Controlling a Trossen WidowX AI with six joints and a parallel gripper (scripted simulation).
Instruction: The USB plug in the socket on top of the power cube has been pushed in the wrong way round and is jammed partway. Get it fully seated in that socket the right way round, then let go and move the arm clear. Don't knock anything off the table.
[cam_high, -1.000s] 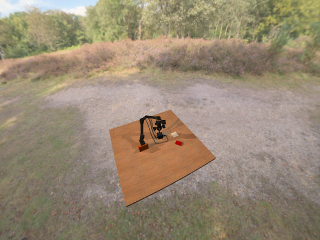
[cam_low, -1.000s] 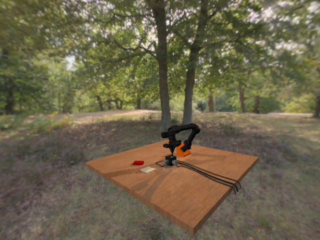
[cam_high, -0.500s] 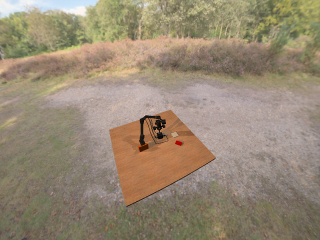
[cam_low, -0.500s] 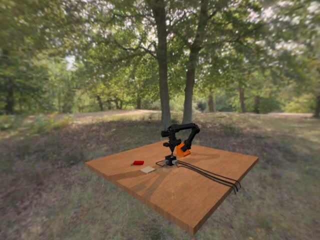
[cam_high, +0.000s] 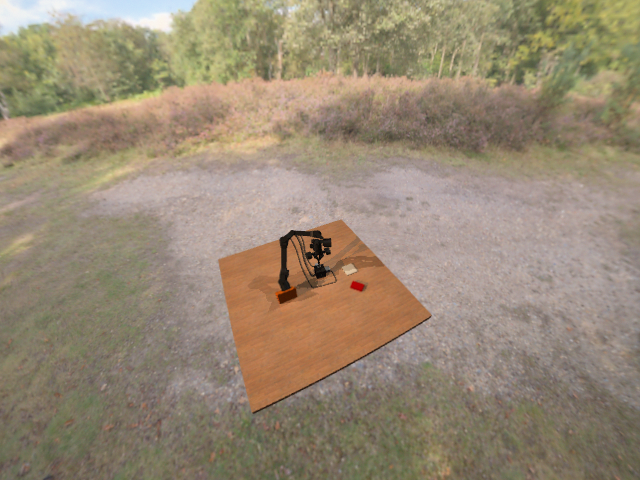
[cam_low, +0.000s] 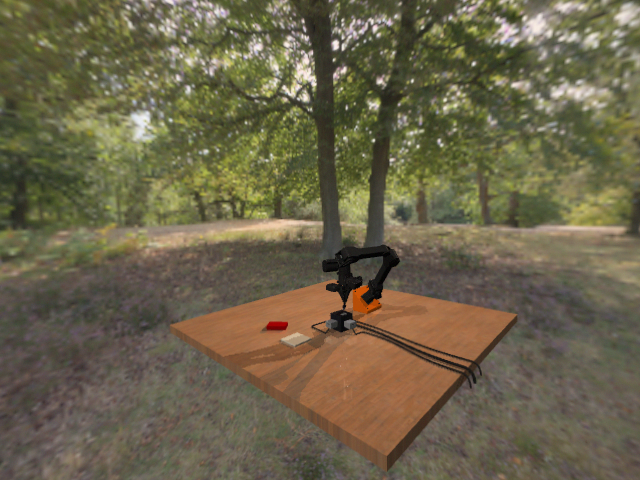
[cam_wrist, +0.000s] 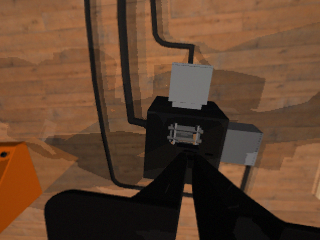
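Now: gripper tip 1 cm above the USB plug. Round my gripper tip: beige tile 22 cm ahead, 12 cm to the right, 13 cm below; red block 16 cm ahead, 30 cm to the right, 13 cm below.
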